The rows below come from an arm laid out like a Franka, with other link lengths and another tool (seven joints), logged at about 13 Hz.
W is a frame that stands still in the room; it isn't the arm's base.
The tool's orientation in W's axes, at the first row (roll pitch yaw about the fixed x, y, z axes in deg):
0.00 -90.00 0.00
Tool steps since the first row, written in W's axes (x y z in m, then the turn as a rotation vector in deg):
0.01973 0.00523 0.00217 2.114 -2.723 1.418
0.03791 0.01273 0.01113 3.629 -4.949 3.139
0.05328 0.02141 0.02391 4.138 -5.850 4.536
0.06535 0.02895 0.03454 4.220 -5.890 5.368
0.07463 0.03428 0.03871 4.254 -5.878 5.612
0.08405 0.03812 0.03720 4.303 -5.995 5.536
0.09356 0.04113 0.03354 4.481 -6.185 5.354
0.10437 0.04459 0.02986 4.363 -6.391 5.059
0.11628 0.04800 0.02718 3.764 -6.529 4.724
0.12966 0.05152 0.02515 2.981 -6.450 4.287
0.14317 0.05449 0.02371 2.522 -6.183 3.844
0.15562 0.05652 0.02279 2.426 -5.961 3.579
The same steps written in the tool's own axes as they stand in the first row. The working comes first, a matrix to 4 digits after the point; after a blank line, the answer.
The tool's axes in the first row as the columns of a matrix, in W's axes (used below as rounded here):
0.0000 0.0000 -1.0000
0.0000 1.0000 0.0000
1.0000 0.0000 0.0000

0.00217 0.00523 -0.01973 1.418 -2.723 -2.114
0.01113 0.01273 -0.03791 3.139 -4.949 -3.629
0.02391 0.02141 -0.05328 4.536 -5.850 -4.138
0.03454 0.02895 -0.06535 5.368 -5.890 -4.220
0.03871 0.03428 -0.07463 5.612 -5.878 -4.254
0.03720 0.03812 -0.08405 5.536 -5.995 -4.303
0.03354 0.04113 -0.09356 5.354 -6.185 -4.481
0.02986 0.04459 -0.10437 5.059 -6.391 -4.363
0.02718 0.04800 -0.11628 4.724 -6.529 -3.764
0.02515 0.05152 -0.12966 4.287 -6.450 -2.981
0.02371 0.05449 -0.14317 3.844 -6.183 -2.522
0.02279 0.05652 -0.15562 3.579 -5.961 -2.426

